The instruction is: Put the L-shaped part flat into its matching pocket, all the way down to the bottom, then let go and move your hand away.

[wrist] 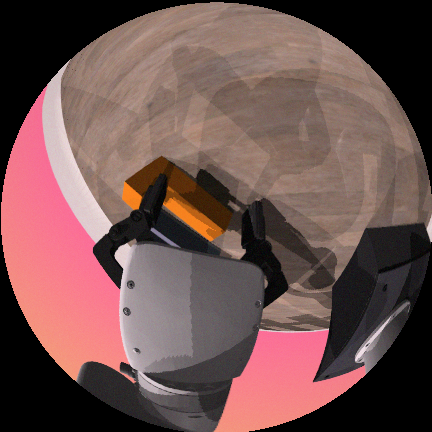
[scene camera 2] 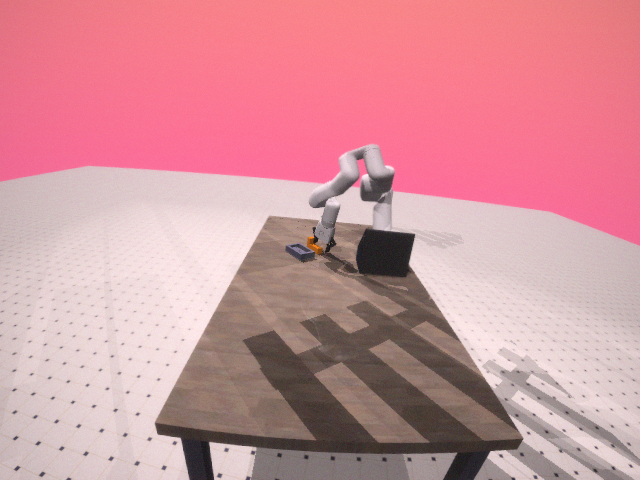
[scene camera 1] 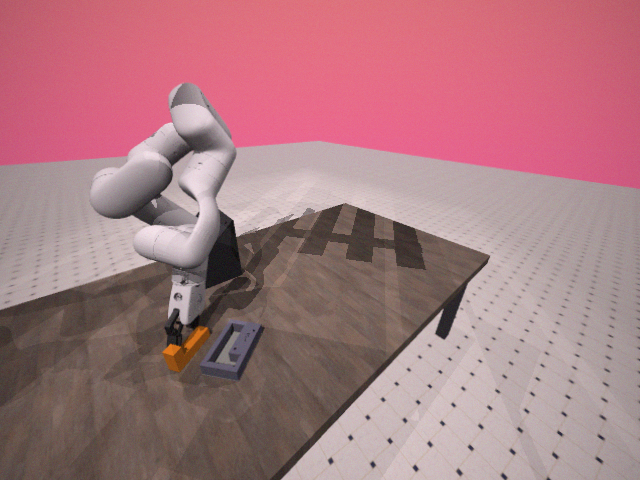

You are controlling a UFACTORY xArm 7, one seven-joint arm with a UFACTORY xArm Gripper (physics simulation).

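Where they show: gripper, fingertip midpoint: (wrist: 208, 195) (scene camera 2: 321, 247) (scene camera 1: 183, 337); arm's base, origin of the base link: (scene camera 2: 382, 239).
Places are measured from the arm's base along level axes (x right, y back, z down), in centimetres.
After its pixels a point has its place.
The orange L-shaped part (scene camera 1: 197, 340) @[x 10.3, y -34.2, z 12.3 cm] (scene camera 2: 311, 245) @[x 12.6, y -35.8, z 12.7 cm] (wrist: 192, 210) @[x 11.7, y -32.4, z 12.2 cm] is on the table beside the pocket tray. It appears to rest on its long leg, with its short leg pointing up. The purple-grey tray (scene camera 1: 250, 338) @[x -0.8, y -41.8, z 11.6 cm] (scene camera 2: 297, 253) @[x -2.8, y -40.9, z 12.2 cm] has a pocket with a pale floor in scene camera 1; a strip of it shows beyond the part in the wrist view. My gripper (scene camera 1: 184, 334) @[x 13.0, y -30.5, z 13.0 cm] (scene camera 2: 321, 245) @[x 13.0, y -30.5, z 13.0 cm] (wrist: 208, 195) @[x 13.0, y -30.5, z 13.0 cm] is open and low over the part's long leg. One finger is near the raised short leg, the other near the far end. Contact with the part cannot be told.
The tray lies close alongside the part, towards the table's long edge. The dark block at the arm's base (scene camera 1: 223, 253) @[x -4.5, y -9.8, z 3.9 cm] (scene camera 2: 385, 253) @[x -8.7, y 1.6, z 3.7 cm] (wrist: 375, 280) @[x 7.3, y -10.9, z 7.7 cm] stands on the wooden table (scene camera 1: 320, 320) @[x -21.0, y -44.1, z 15.2 cm] (scene camera 2: 289, 289) @[x -35.1, y -38.2, z 15.2 cm]. Arm shadows fall across the wood around the part.
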